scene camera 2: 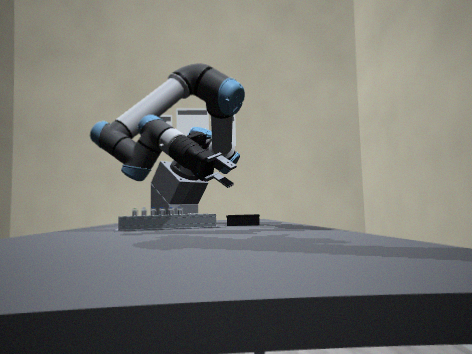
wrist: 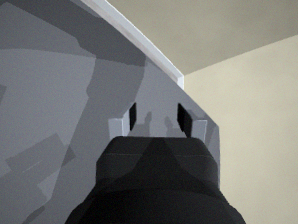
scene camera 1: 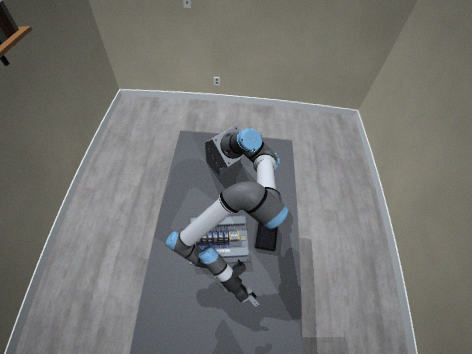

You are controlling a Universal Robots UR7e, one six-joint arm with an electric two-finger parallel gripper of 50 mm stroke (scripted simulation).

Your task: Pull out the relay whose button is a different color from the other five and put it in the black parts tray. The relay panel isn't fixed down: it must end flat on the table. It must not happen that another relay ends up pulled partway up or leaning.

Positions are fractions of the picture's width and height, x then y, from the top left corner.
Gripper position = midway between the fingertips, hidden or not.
I see my gripper (scene camera 2: 0.49, 0.50).
My gripper also shows in the wrist view (wrist: 0.53, 0.50).
